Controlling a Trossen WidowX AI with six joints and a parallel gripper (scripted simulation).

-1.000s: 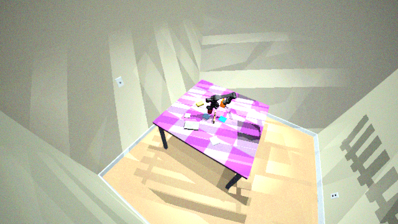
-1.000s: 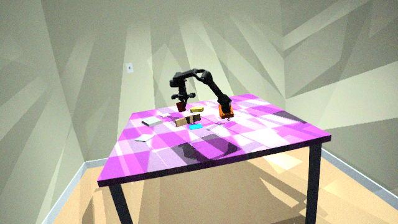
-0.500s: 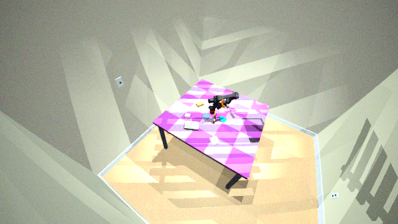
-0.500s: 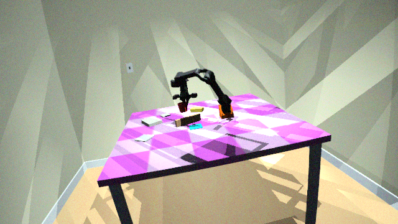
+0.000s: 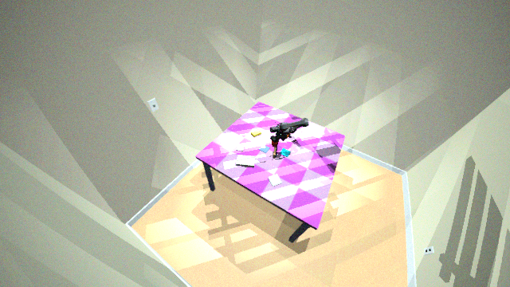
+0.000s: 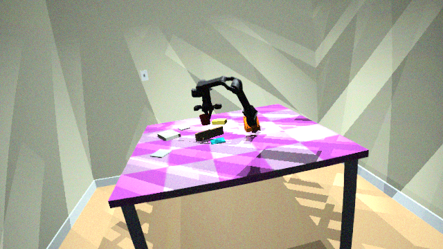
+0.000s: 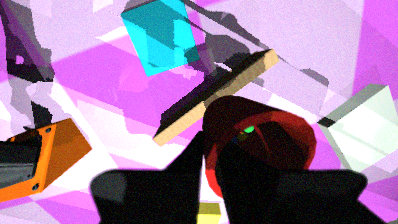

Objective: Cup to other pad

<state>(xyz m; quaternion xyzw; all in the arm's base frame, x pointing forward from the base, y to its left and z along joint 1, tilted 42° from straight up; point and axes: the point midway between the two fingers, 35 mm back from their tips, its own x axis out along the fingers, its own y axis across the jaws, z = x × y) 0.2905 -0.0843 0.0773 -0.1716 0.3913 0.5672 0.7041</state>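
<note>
My gripper tip is 110 mm above the wooden block and 10 mm short of it. From my gripper tip the other things lie so: yellow block: 300 mm to the right, 110 mm below, 100 mm behind; then cup: 30 mm ahead, 10 mm to the right; then grey block: 310 mm ahead, 190 mm to the right, 120 mm below.
</note>
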